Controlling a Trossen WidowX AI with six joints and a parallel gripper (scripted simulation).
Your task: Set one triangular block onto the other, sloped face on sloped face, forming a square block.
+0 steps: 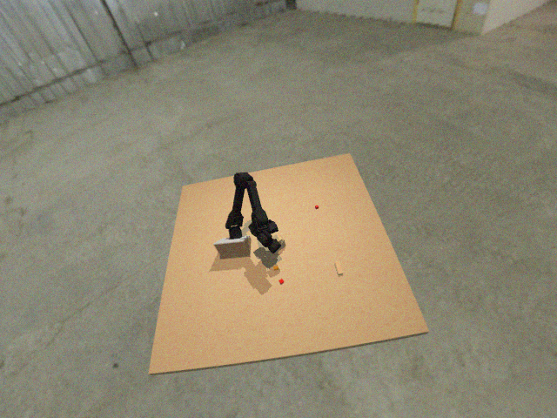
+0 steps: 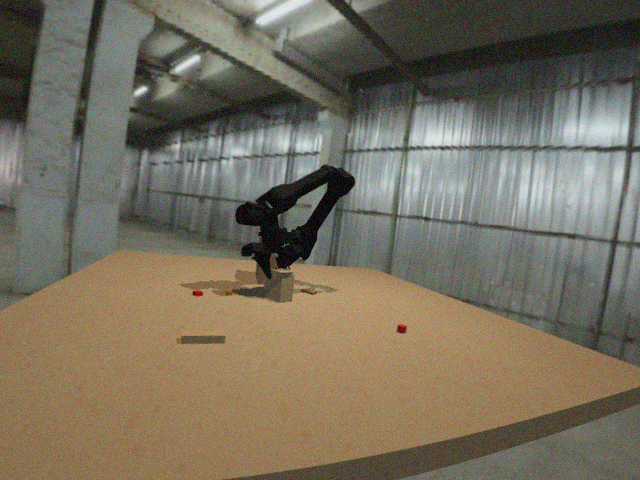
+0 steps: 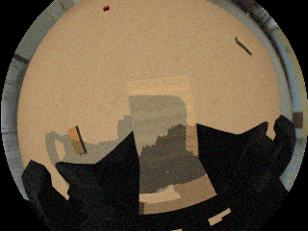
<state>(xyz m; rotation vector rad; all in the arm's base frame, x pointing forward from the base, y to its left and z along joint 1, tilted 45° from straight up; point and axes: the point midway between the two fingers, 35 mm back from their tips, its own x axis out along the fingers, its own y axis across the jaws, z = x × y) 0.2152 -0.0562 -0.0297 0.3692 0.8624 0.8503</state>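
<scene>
Right now the orange cube is 13 cm to the right of my gripper tip, 5 cm below it and 1 cm behind it. Also, from my gripper tip: tan plank 32 cm ahead, 18 cm to the right, 5 cm below.
</scene>
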